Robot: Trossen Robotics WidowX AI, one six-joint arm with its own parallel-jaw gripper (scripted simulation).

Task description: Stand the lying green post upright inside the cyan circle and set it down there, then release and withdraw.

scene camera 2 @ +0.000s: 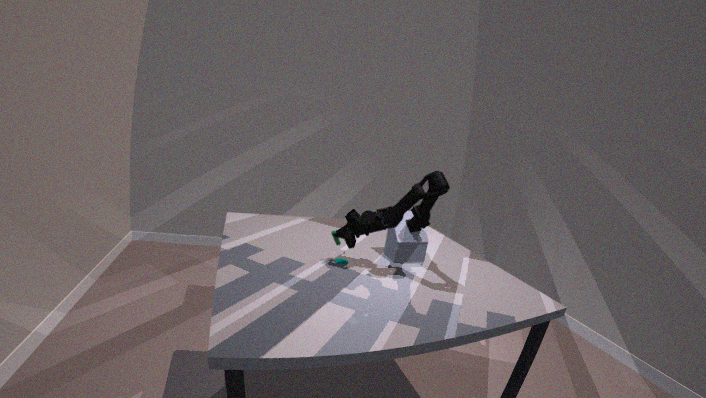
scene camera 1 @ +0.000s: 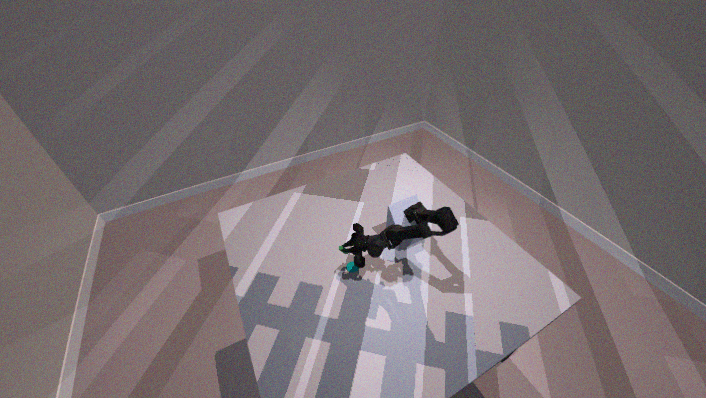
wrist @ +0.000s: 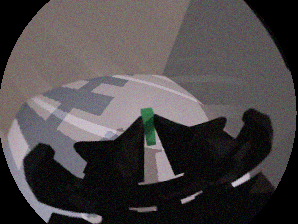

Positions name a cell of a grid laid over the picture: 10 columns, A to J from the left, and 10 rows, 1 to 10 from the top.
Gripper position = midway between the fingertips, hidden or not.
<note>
My gripper (wrist: E6) carries a green post.
</note>
